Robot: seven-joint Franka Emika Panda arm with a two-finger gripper.
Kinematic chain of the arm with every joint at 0, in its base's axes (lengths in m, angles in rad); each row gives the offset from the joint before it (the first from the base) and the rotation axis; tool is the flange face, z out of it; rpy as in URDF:
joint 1: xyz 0 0 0.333 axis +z
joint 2: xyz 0 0 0 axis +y
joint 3: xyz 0 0 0.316 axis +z
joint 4: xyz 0.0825 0 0 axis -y
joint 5: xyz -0.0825 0 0.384 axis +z
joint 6: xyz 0 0 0 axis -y
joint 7: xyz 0.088 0 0 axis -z
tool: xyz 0 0 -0.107 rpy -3.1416 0 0
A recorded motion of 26 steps. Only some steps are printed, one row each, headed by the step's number.
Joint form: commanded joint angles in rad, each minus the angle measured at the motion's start. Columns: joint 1, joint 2, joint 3, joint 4, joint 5, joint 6, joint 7.
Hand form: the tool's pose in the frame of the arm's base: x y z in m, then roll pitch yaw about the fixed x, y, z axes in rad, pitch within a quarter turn. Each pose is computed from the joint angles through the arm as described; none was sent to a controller.
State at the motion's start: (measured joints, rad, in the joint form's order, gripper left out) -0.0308 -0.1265 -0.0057 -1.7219 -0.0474 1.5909 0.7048
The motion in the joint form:
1: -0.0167 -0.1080 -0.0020 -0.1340 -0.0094 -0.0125 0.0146
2: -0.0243 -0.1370 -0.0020 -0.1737 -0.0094 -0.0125 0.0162
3: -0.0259 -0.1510 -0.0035 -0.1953 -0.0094 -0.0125 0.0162
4: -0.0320 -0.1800 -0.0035 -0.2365 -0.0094 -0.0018 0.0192
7: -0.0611 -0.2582 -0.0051 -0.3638 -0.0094 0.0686 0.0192
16: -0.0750 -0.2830 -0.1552 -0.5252 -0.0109 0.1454 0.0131
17: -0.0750 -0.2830 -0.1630 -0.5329 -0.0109 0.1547 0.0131
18: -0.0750 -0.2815 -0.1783 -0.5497 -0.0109 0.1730 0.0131
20: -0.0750 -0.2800 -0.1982 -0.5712 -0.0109 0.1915 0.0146
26: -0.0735 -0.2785 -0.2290 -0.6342 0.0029 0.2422 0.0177
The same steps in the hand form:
1: 0.4767 -0.0328 0.6120 3.0719 -0.0038 -0.7726
2: 0.4665 -0.0358 0.6070 3.0650 0.0042 -0.7817
3: 0.4614 -0.0370 0.6033 3.0604 0.0103 -0.7847
4: 0.4522 -0.0392 0.5981 3.0596 0.0114 -0.7931
7: 0.4299 -0.0506 0.5784 3.0748 -0.0034 -0.8195
16: 0.4020 -0.1218 0.5162 3.0778 0.0844 -0.9582
17: 0.4011 -0.1250 0.5130 3.0810 0.0856 -0.9646
18: 0.3993 -0.1310 0.5054 3.0851 0.0903 -0.9774
20: 0.3960 -0.1386 0.4955 3.0872 0.0997 -0.9957
26: 0.3885 -0.1459 0.4684 3.0956 0.1285 -1.0259

